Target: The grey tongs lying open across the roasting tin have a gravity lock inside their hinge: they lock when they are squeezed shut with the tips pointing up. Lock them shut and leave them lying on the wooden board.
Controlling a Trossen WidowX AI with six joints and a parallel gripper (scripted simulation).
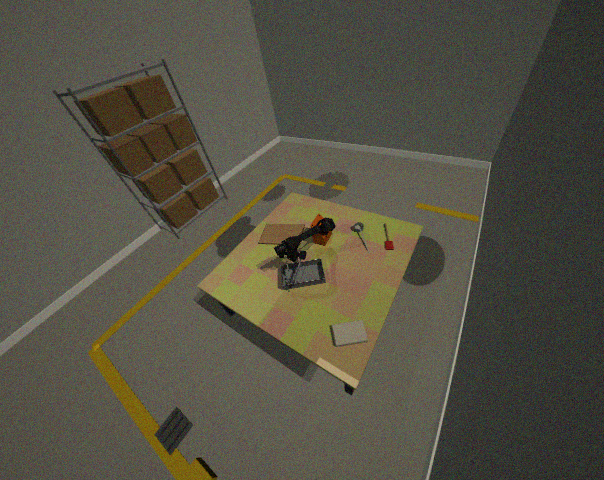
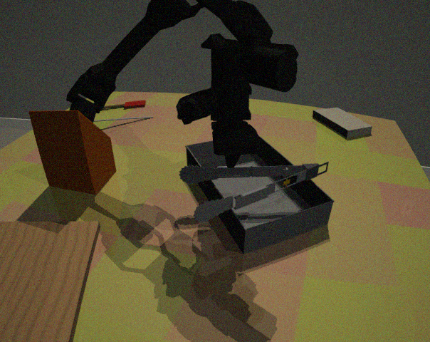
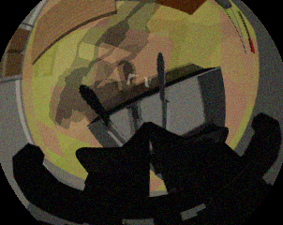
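Right now my gripper tip is 70 mm to the right of the roasting tin, 70 mm above it and 20 mm short of it. Also, from my gripper tip: board: 340 mm to the right, 250 mm behind, 90 mm below; grey slab: 540 mm to the left, 230 mm ahead, 80 mm below.
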